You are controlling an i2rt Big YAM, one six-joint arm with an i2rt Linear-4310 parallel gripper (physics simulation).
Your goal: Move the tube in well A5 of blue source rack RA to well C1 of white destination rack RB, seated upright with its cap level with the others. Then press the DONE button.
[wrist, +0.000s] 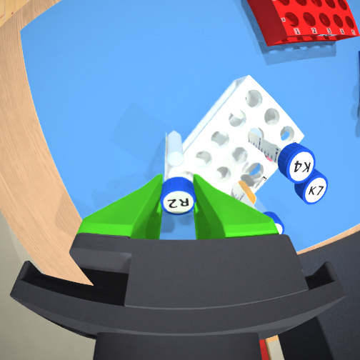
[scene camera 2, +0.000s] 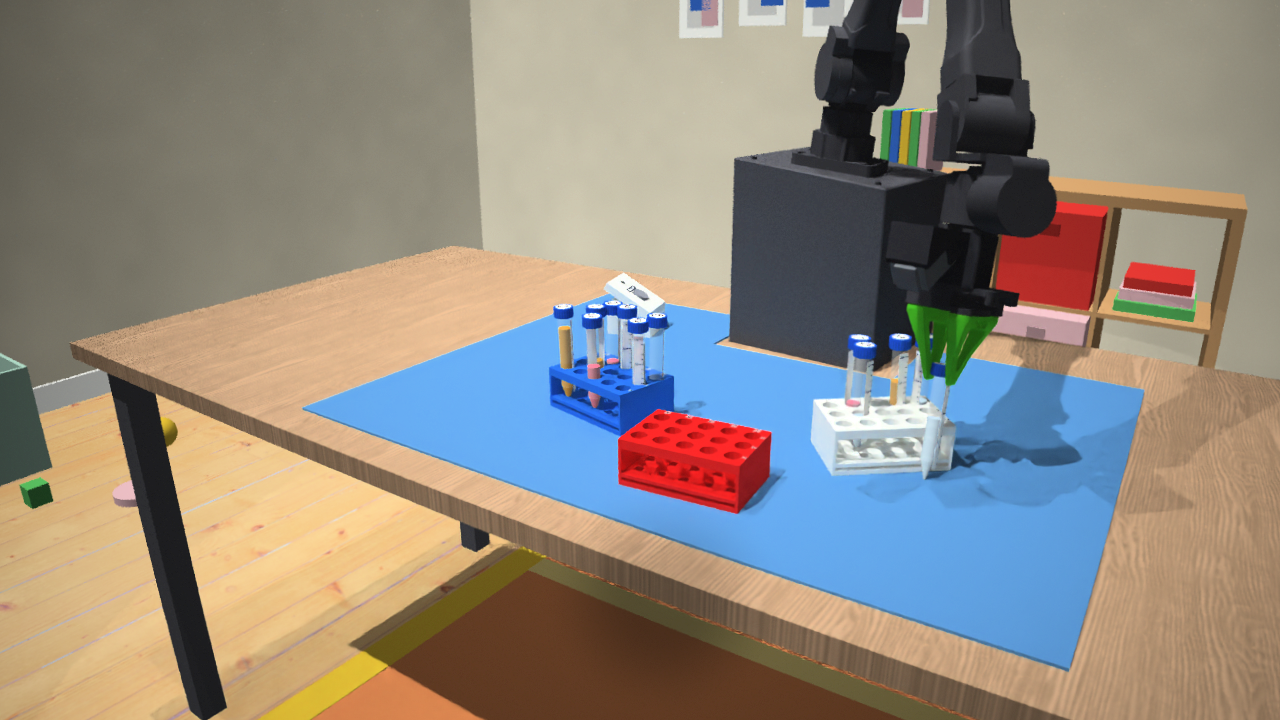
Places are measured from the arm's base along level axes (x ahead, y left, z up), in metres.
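Pixels of known places: gripper, fingertip midpoint: [scene camera 2: 939, 382]; arm's base at its link origin: [scene camera 2: 839, 167].
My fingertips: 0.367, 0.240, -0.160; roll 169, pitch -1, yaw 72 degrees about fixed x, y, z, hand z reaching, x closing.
Observation:
Ahead of a thing's pixels: the offset from my fingertips to its top centre, as dx, dy, dz. "pt": to the spot under its first point. Level surfaces: height alone.
My gripper [scene camera 2: 941, 379] [wrist: 177, 181] is shut on a tube with a blue cap marked R2 [wrist: 178, 196]. The clear lower part of this tube [scene camera 2: 931, 444] [wrist: 174, 148] hangs at the near right corner of white rack RB {pt +0.031, -0.105, -0.071} [scene camera 2: 824, 436] [wrist: 254, 116]; it shows outside the rack's long side in the wrist view, with its tip down near the mat. Several blue-capped tubes stand in RB, two marked K4 [wrist: 298, 165] and K7 [wrist: 314, 188]. Blue rack RA {+0.029, -0.372, -0.049} [scene camera 2: 651, 404] holds several tubes. A small tilted white box {-0.267, -0.521, -0.019} [scene camera 2: 617, 286] behind RA may carry the button; its marking is unreadable.
A red rack {pt +0.138, -0.136, -0.073} [scene camera 2: 754, 471] [wrist: 270, 27] without tubes stands between RA and RB on the blue mat {dz -0.099} [scene camera 2: 984, 564] [wrist: 90, 65]. The dark robot base block [scene camera 2: 805, 259] stands behind the mat. A wooden shelf unit [scene camera 2: 1172, 199] stands farther back.

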